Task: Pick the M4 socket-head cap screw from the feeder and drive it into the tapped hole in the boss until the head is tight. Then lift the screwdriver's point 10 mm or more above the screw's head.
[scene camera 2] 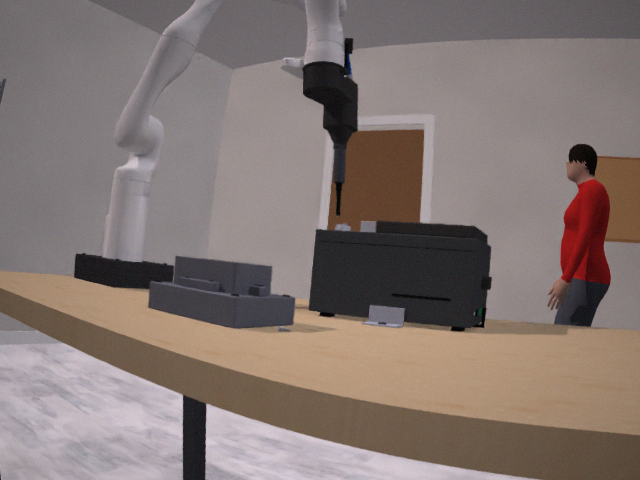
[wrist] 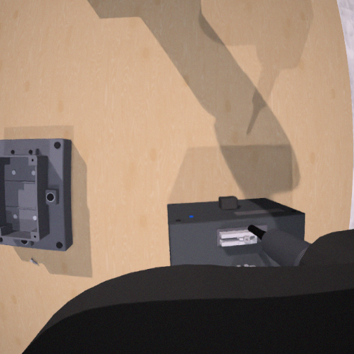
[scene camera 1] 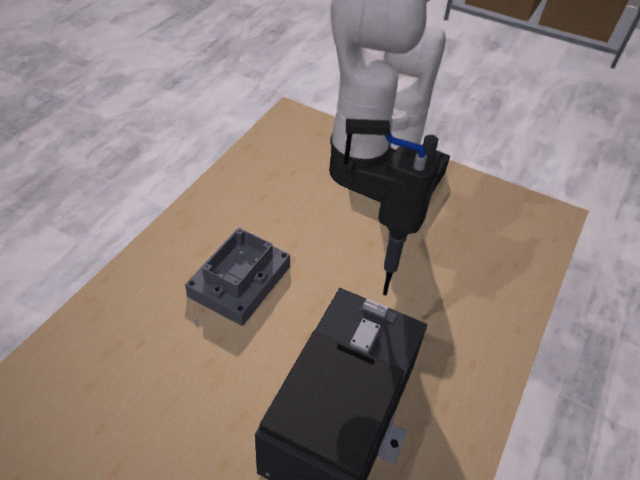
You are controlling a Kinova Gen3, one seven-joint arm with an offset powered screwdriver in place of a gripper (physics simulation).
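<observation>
The screwdriver [scene camera 1: 385,293] [scene camera 2: 338,213] [wrist: 251,228] points down; its dark tip is bare, with no screw seen on it. It is above the black feeder [scene camera 1: 330,382] [scene camera 2: 398,268] [wrist: 195,245], near the silver pickup block [scene camera 1: 375,308] [scene camera 2: 342,227] [wrist: 230,238] at one end. A small round shape shows on this block in the wrist view; whether it is a screw head is unclear. The grey housing [scene camera 1: 242,308] [scene camera 2: 191,303] [wrist: 63,220] has corner bosses and side lugs with dark holes. A small loose screw [scene camera 1: 196,321] [scene camera 2: 284,329] [wrist: 33,261] lies on the table beside it.
A light plate [scene camera 1: 365,334] with several holes sits on the feeder's top behind the pickup block. A small metal bracket [scene camera 1: 395,444] [scene camera 2: 386,316] stands by the feeder. A person in red [scene camera 2: 586,222] stands beyond the table [scene camera 1: 129,335] [scene camera 2: 361,372] [wrist: 125,75].
</observation>
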